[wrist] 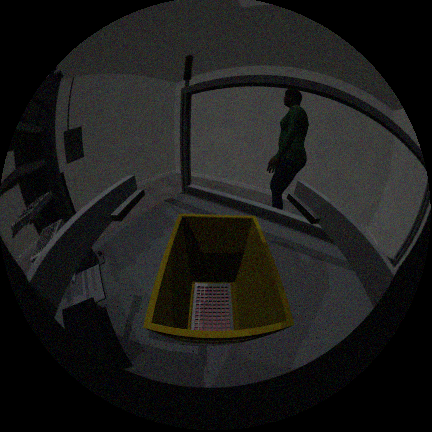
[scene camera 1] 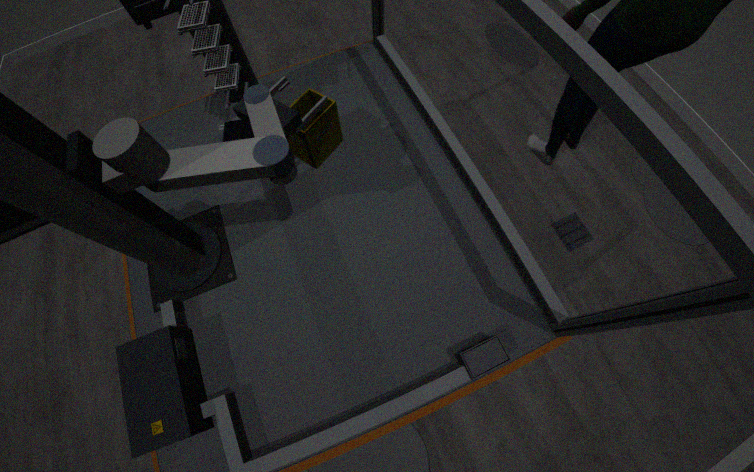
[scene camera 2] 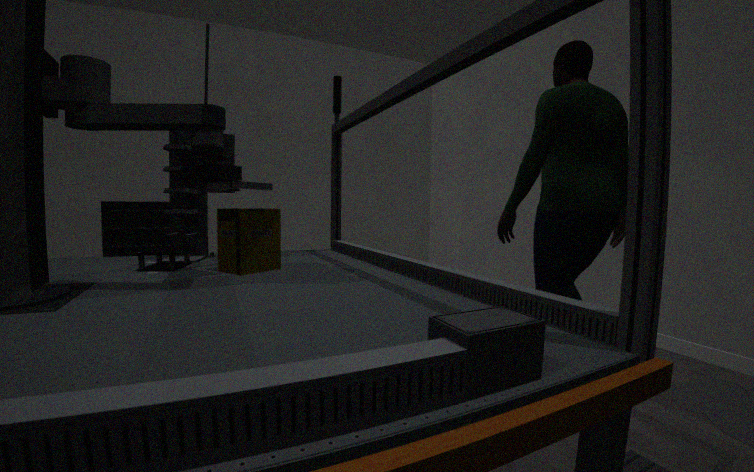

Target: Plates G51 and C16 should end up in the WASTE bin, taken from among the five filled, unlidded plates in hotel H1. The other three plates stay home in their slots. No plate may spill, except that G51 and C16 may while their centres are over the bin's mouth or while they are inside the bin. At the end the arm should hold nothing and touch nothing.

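Frame: origin at the arm's base, x ahead, y left, z up, level; metres.
Seen in the pictures: gripper, fingertip midpoint: (wrist: 217,182) (scene camera 1: 305,88) (scene camera 2: 254,187); arm's base, origin of the base link: (scene camera 1: 189,257) (scene camera 2: 5,304).
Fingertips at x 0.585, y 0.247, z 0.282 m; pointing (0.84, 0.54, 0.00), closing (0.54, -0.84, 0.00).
Note:
Pixels of each thing's middle, then the offset from my fingertips to it.
- yellow bin, body centre: (wrist: 214,294) (scene camera 2: 249,239) (scene camera 1: 313,130) 0.017 m back, 0.015 m right, 0.169 m down
- top plate, body centre: (scene camera 1: 194,16) (scene camera 2: 181,149) 0.238 m back, 0.291 m left, 0.153 m up
- second plate, body centre: (scene camera 1: 206,39) (scene camera 2: 181,169) 0.238 m back, 0.290 m left, 0.075 m up
- third plate, body centre: (scene camera 1: 217,59) (scene camera 2: 181,190) 0.238 m back, 0.291 m left, 0.004 m down
- lowest plate, body centre: (wrist: 46,239) (scene camera 2: 182,211) (scene camera 1: 227,77) 0.238 m back, 0.291 m left, 0.082 m down
- low box, body centre: (scene camera 2: 485,348) (scene camera 1: 481,356) 0.165 m ahead, 0.914 m right, 0.232 m down
My gripper (scene camera 1: 306,90) (wrist: 217,182) is open, its two fingers spread wide above the yellow bin (scene camera 1: 323,136) (scene camera 2: 258,240) (wrist: 256,290) with nothing between them. A plate (wrist: 213,307) with a pale grid and reddish wells lies low inside the bin in the wrist view; its label cannot be read. Whether another plate is beneath it is hidden. In scene camera 1, grid-topped plates stand in a stepped column on the dark hotel at the upper left: a top plate (scene camera 1: 194,15), a second plate (scene camera 1: 205,37), a third plate (scene camera 1: 217,58) and a lowest plate (scene camera 1: 227,76). Their labels are unreadable.
A dark block (scene camera 2: 135,229) stands left of the bin in scene camera 2. A guard rail frame (scene camera 1: 461,161) (scene camera 2: 472,281) runs along the bench's far side, with a person (scene camera 2: 581,150) (wrist: 294,140) behind it. A low box (scene camera 1: 484,356) (scene camera 2: 506,350) sits at the front corner.

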